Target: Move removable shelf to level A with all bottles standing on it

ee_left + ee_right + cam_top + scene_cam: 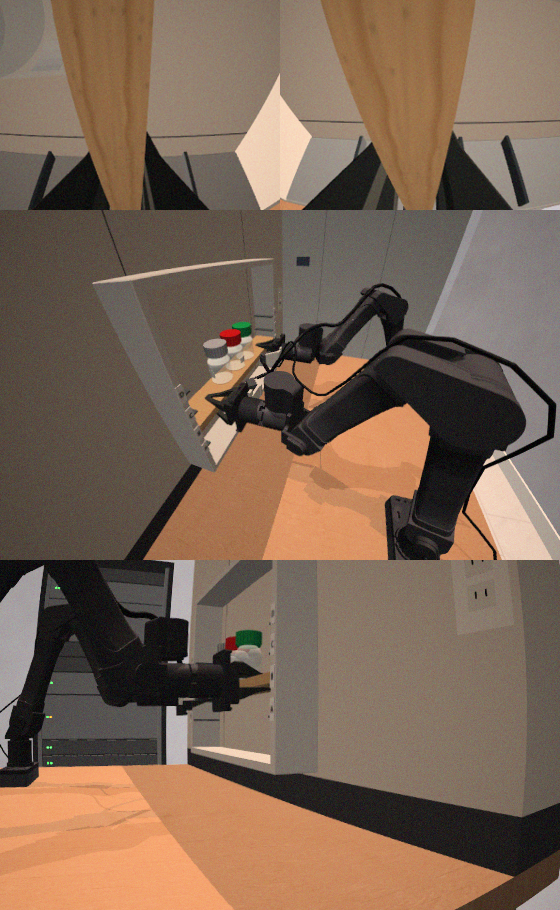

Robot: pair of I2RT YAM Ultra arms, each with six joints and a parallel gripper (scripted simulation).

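Right now my right hand is 9 cm to the right of the green-capped bottle and 6 cm below it. From my right hand the other things lie so: wall rack: 15 cm to the left, 6 cm above, 1 cm behind; then wooden shelf: 15 cm to the left, 1 cm behind; then grey-capped bottle: 22 cm to the left, 6 cm above, 1 cm behind.
The grey-capped bottle is 70 mm to the right of my left hand, 60 mm above it and 10 mm ahead of it. The rest, counted from my left hand: green-capped bottle (200 mm to the right, 60 mm above, 20 mm ahead); then wall rack (150 mm to the right, 60 mm above, 20 mm ahead); then wooden shelf (150 mm to the right, 20 mm ahead).
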